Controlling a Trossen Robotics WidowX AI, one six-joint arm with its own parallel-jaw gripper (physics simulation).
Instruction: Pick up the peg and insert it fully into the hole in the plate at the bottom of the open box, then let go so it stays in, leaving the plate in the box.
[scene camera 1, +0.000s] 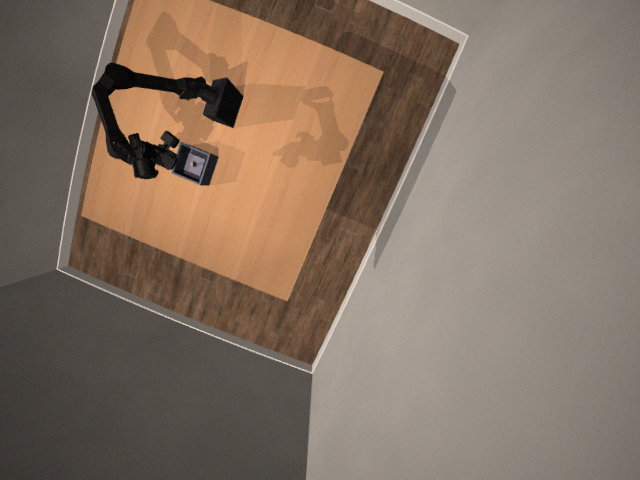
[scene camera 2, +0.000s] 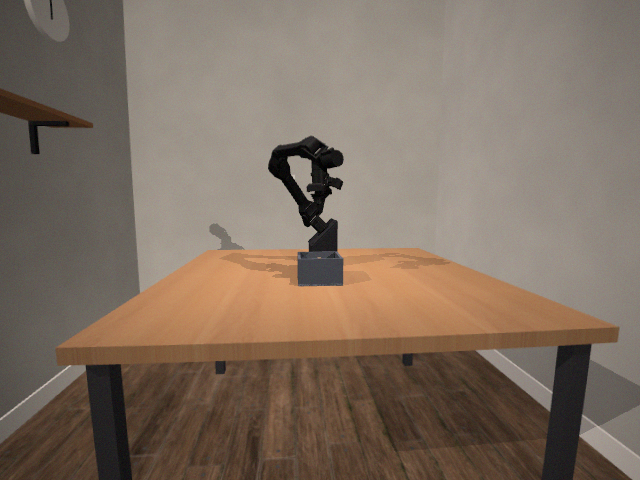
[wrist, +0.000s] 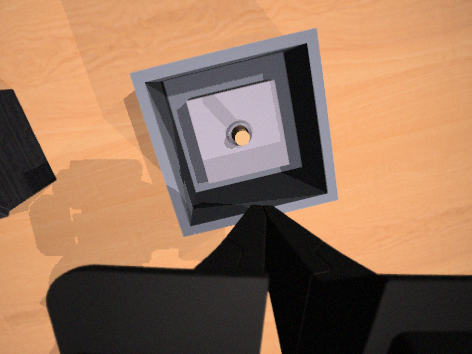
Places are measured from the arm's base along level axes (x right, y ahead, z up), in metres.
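Pixels of known places: gripper, between the fingertips: (scene camera 2: 320, 212) (wrist: 260, 216); arm's base, origin of its link: (scene camera 1: 214, 96) (scene camera 2: 323, 229).
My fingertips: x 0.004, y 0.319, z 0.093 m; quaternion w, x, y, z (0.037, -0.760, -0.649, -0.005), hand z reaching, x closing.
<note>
For each thing: its top centre in the pictures, then the offset to it from my fingertips. Level surfaces: height alone.
- peg, centre of its top: (wrist: 242, 138) (scene camera 1: 191, 164) dy +0.008, dx +0.004, dz -0.168 m
- pale plate, centre of its top: (wrist: 240, 134) (scene camera 1: 194, 164) dy +0.008, dx +0.006, dz -0.195 m
- open grey box, centre of its top: (wrist: 243, 142) (scene camera 2: 319, 255) (scene camera 1: 190, 163) dy +0.008, dx +0.006, dz -0.158 m
- wooden table, height of its surface: dz -0.256 m
The tan round top of the peg (wrist: 242, 137) (scene camera 1: 194, 163) shows in the hole of the pale plate (wrist: 265, 110) (scene camera 1: 198, 171). How deep the peg sits is hard to tell. The plate lies flat at the bottom of the open grey box (wrist: 225, 53) (scene camera 1: 209, 173) (scene camera 2: 320, 271). My gripper (wrist: 260, 216) (scene camera 1: 174, 160) is shut and empty, with its fingertips together. It is above the box, and in the wrist view its tips overlap the box's near rim. It is apart from the peg. In scene camera 2 the box's front wall hides the plate.
The box stands on the wooden table (scene camera 1: 248, 222) (scene camera 2: 232, 320). The arm's black base (scene camera 1: 224, 102) (scene camera 2: 324, 238) stands beside the box in scene camera 1 and behind it in scene camera 2. A dark block-like part (wrist: 20, 155) shows at the left edge of the wrist view.
</note>
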